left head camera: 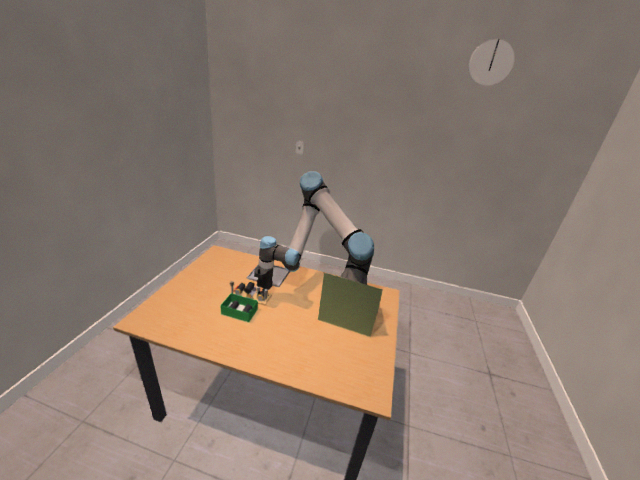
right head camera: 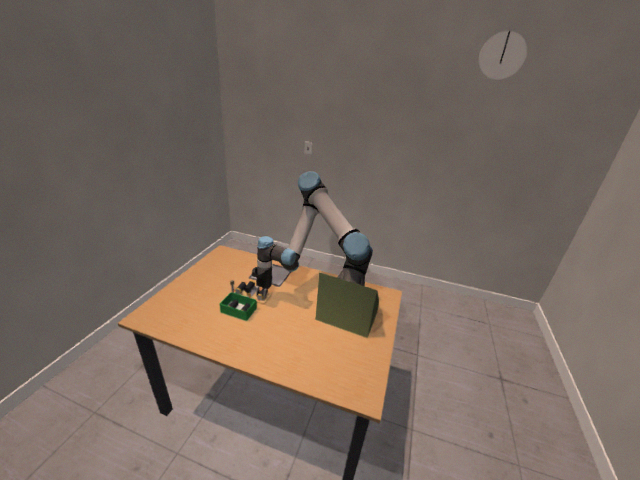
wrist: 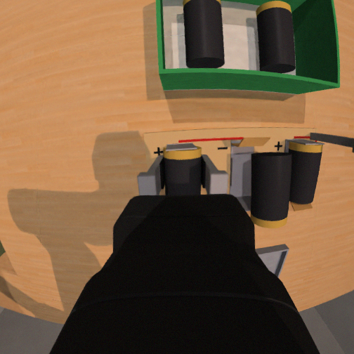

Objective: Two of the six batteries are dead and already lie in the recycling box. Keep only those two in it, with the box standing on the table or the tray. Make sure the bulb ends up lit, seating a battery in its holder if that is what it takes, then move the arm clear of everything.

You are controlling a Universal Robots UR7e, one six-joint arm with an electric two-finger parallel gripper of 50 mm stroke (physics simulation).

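Frame: origin at the arm's base, x ahead, y left, z up, level; centimetres.
Seen in the pictures: gripper, between the fingertips: (left head camera: 261, 297) (right head camera: 261, 297); arm's base, origin of its link: (left head camera: 351, 288) (right head camera: 348, 288).
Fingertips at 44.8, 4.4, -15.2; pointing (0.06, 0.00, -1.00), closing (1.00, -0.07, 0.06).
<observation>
Offsets run from my fingertips to a thing's top centre, as dx, dy, dz. Level surfaces: height alone.
My gripper (left head camera: 262, 295) (right head camera: 262, 293) (wrist: 182, 165) is shut on a black battery (wrist: 183, 186) at the left end of the holder board (wrist: 200, 134). That battery's gold end faces the plus mark; its lower part is hidden by my gripper body. Right of it, a second battery (wrist: 270, 187) has its gold end toward the arm and overlaps the view of a grey holder (wrist: 240, 172). A third battery (wrist: 305, 172) lies at the far right, gold end by the board's edge. The green box @[+6.6, +12.2, +4.7] (left head camera: 238, 314) (right head camera: 237, 312) (wrist: 240, 80) stands on the table with two batteries (wrist: 204, 37) (wrist: 276, 40) inside. I cannot make out the bulb or whether it is lit.
A thin dark post @[+15.6, +2.0, +5.7] (left head camera: 232, 287) (right head camera: 232, 285) (wrist: 332, 140) stands by the board's far end. A grey tray @[+4.2, -22.7, -0.1] (left head camera: 282, 276) (right head camera: 282, 276) lies behind the gripper. A large dark green block (left head camera: 349, 303) (right head camera: 346, 303) stands on the table @[dz -1.3] (left head camera: 289, 351) (right head camera: 289, 351) near the arm's base.
</observation>
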